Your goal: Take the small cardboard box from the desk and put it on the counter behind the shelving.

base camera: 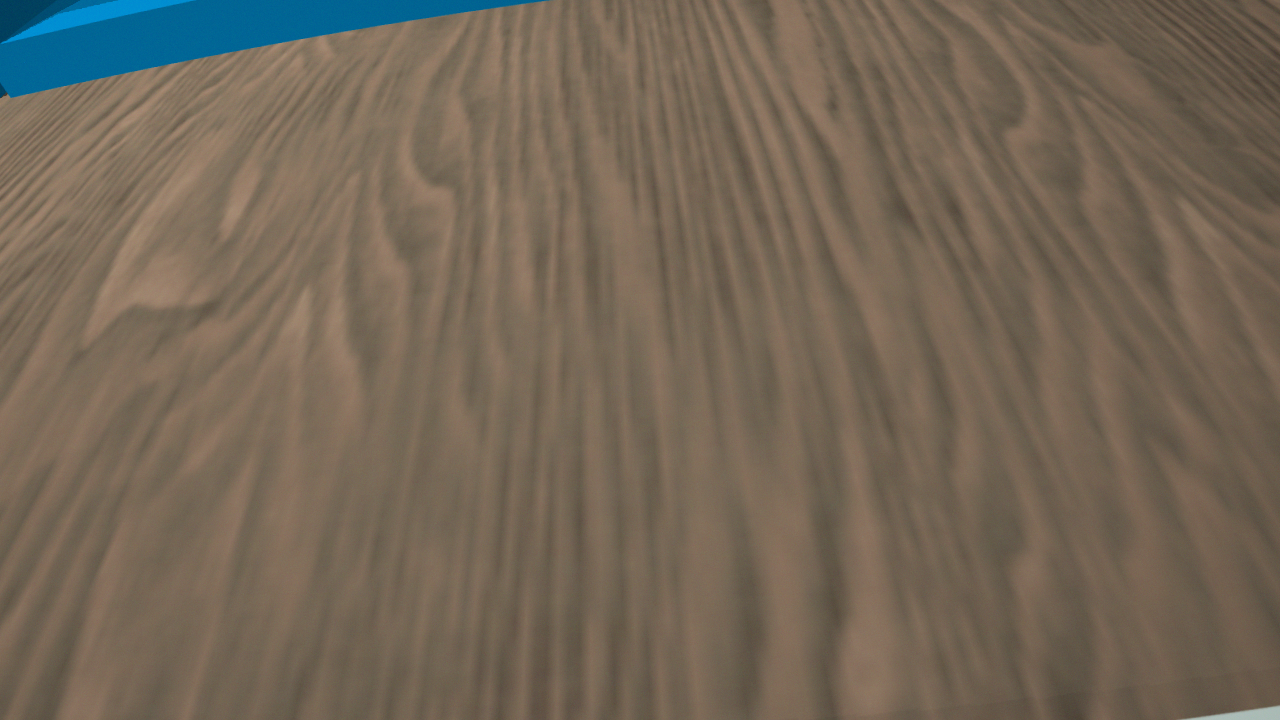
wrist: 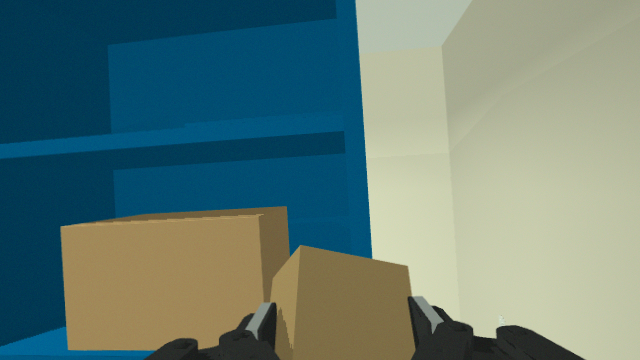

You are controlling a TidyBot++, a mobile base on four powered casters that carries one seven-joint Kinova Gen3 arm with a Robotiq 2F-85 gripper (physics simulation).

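Note:
The small cardboard box is at the bottom middle of the wrist view, slightly turned, with its lower part cut off by the view's edge. My gripper is shut on it, one finger on each side. The blue shelving fills the left half of the wrist view, and its base edge shows at the top left of the base camera view. The desk and the counter do not show in either view.
A larger cardboard box stands on a lower shelf, left of the held box. To the right of the shelving's end are pale walls. The brown wood-grain floor stretches ahead of the base.

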